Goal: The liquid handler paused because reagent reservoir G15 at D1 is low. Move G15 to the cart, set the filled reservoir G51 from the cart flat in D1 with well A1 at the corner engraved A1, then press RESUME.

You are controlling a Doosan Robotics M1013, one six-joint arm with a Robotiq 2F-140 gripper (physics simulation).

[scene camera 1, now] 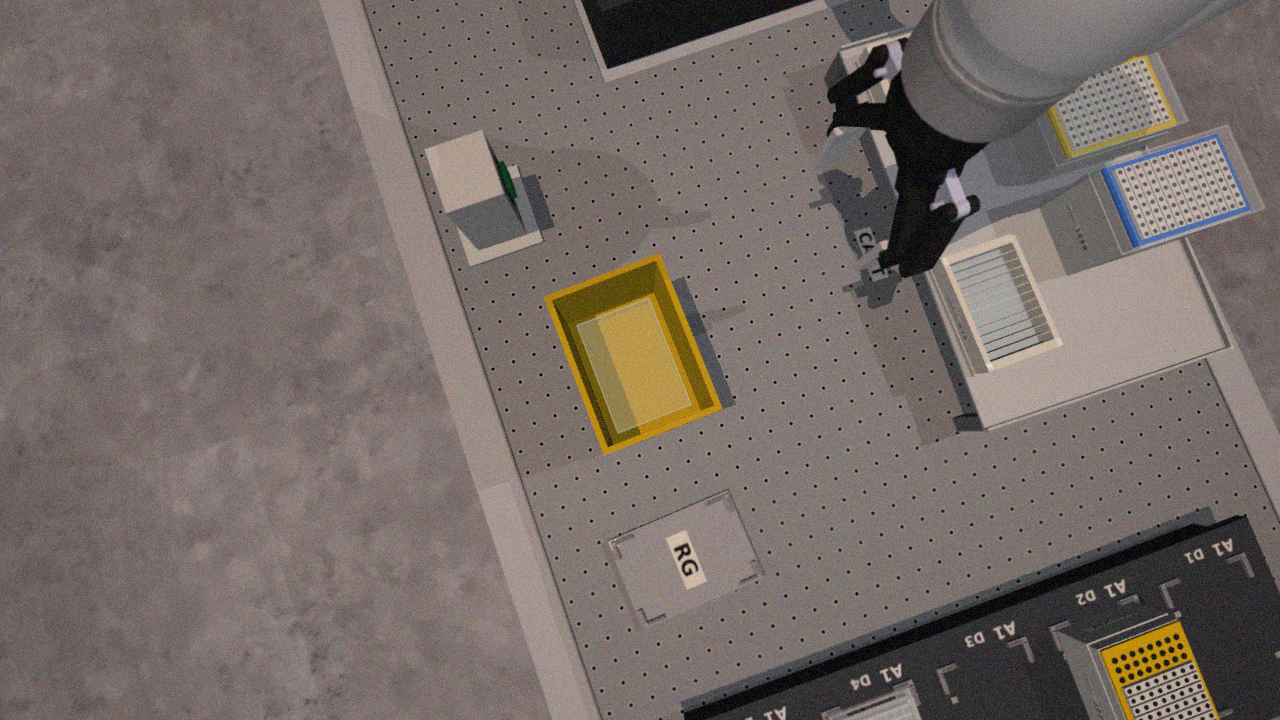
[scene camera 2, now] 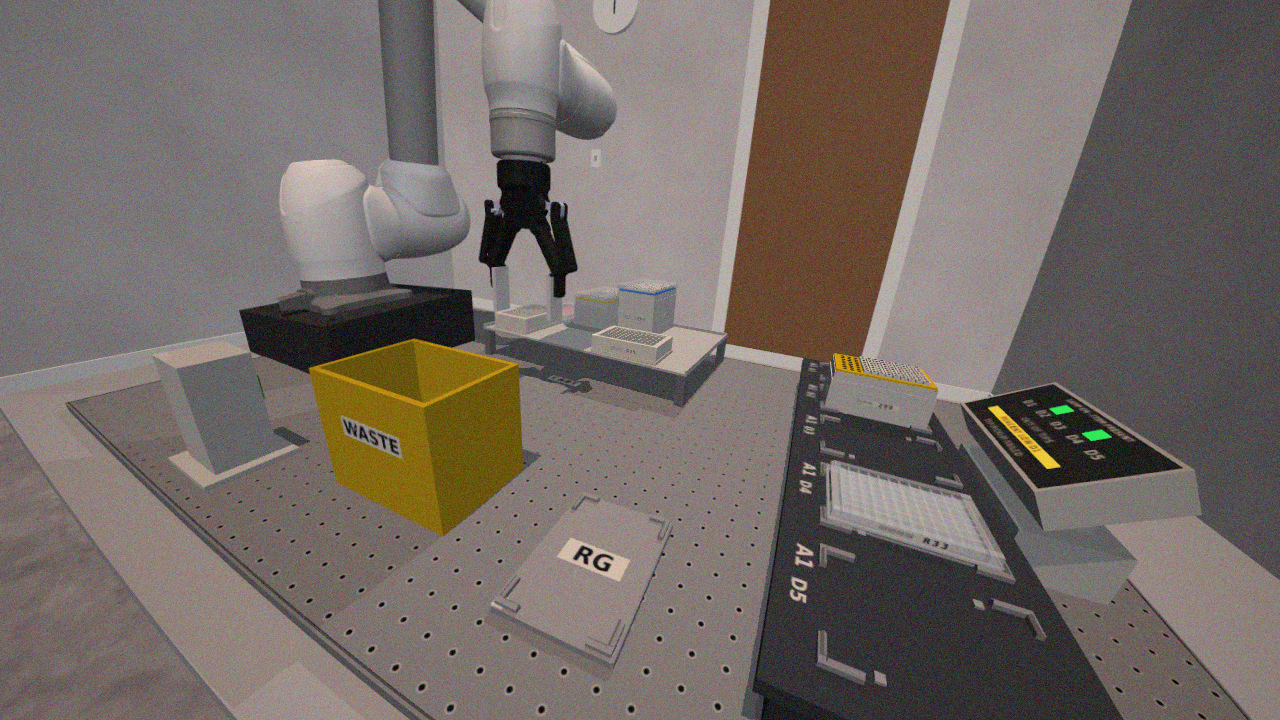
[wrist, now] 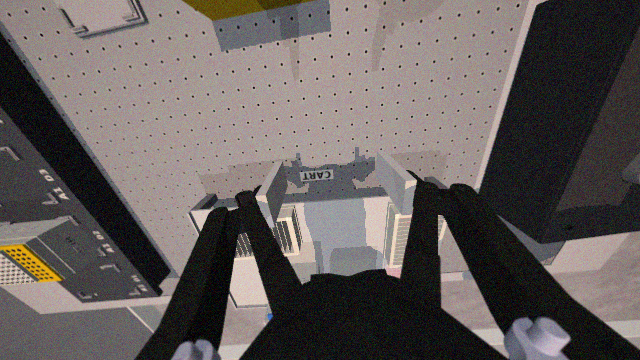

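My gripper is open and empty, pointing down over the cart's near edge. On the cart a pale ribbed reservoir lies flat; its label is too blurred to read. A second reservoir lies flat at the cart's other end, largely hidden by the gripper in scene camera 1. Slot D1 shows bare black deck between corner brackets. A green button is on the white box; no RESUME lettering is legible.
Two tall tip racks, yellow-rimmed and blue-rimmed, stand on the cart. A yellow waste bin, the RG plate, another tip rack and a tilted screen also stand around.
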